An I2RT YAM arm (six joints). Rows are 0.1 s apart.
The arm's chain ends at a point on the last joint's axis. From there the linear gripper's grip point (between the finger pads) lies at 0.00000 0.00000 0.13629 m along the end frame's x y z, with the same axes.
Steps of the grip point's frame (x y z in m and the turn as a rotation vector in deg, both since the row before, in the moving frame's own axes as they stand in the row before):
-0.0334, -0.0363, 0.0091, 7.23, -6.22, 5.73
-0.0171, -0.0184, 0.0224, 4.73, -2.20, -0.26
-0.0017, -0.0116, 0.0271, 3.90, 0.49, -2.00
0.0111, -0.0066, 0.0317, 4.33, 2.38, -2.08
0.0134, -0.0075, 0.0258, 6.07, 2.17, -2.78
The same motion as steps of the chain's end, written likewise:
-0.0196, -0.0185, 0.0110, 7.23, -6.22, 5.73
-0.0118, -0.0072, 0.0230, 4.73, -2.20, -0.26
-0.0027, -0.0023, 0.0274, 3.90, 0.49, -2.00
0.0056, 0.0038, 0.0322, 4.33, 2.38, -2.08
0.0086, 0.0070, 0.0267, 6.07, 2.17, -2.78

